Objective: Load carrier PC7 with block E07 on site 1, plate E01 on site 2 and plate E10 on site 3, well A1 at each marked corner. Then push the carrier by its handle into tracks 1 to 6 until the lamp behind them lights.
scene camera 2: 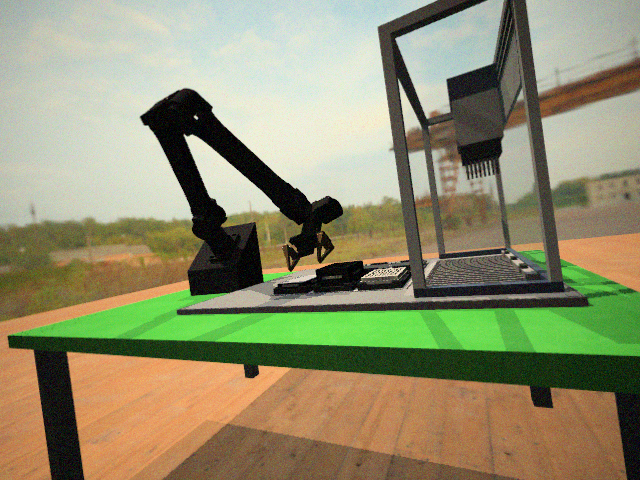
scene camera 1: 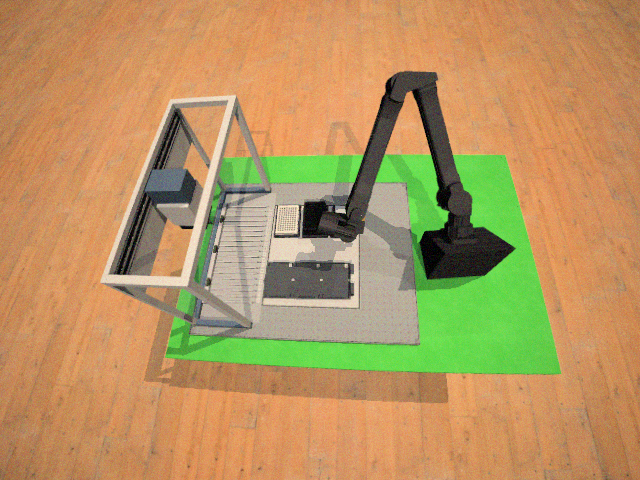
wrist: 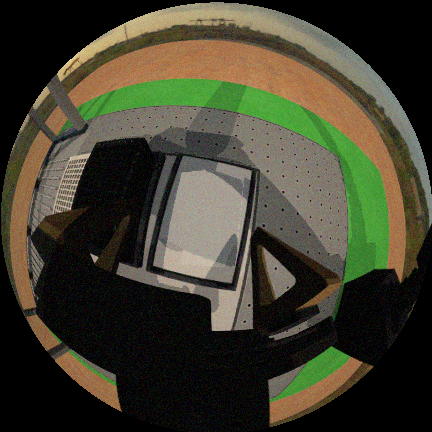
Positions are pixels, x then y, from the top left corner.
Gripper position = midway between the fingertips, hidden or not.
My gripper [scene camera 2: 304,266] is open, with nothing in its grasp. Also in view: a dark carrier [scene camera 1: 334,280].
